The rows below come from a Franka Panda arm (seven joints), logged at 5 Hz.
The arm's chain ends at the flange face. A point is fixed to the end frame.
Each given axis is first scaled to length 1.
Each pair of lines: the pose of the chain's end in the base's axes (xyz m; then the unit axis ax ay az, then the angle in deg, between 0 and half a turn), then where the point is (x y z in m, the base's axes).
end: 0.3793 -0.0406 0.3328 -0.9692 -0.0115 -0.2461 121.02
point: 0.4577 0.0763 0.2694
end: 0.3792 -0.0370 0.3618 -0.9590 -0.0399 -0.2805 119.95
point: 0.4602 0.0822 0.3067
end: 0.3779 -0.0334 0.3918 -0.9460 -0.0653 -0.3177 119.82
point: 0.4624 0.0866 0.3440
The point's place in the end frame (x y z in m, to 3 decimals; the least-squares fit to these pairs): 0.025 0.010 0.152
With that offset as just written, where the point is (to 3 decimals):
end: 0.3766 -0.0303 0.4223 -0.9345 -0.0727 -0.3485 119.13
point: 0.465 0.090 0.382
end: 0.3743 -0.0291 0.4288 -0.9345 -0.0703 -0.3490 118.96
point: 0.463 0.091 0.389
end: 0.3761 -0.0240 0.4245 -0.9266 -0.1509 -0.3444 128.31
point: 0.461 0.092 0.369
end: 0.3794 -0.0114 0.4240 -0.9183 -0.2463 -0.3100 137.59
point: 0.454 0.101 0.349
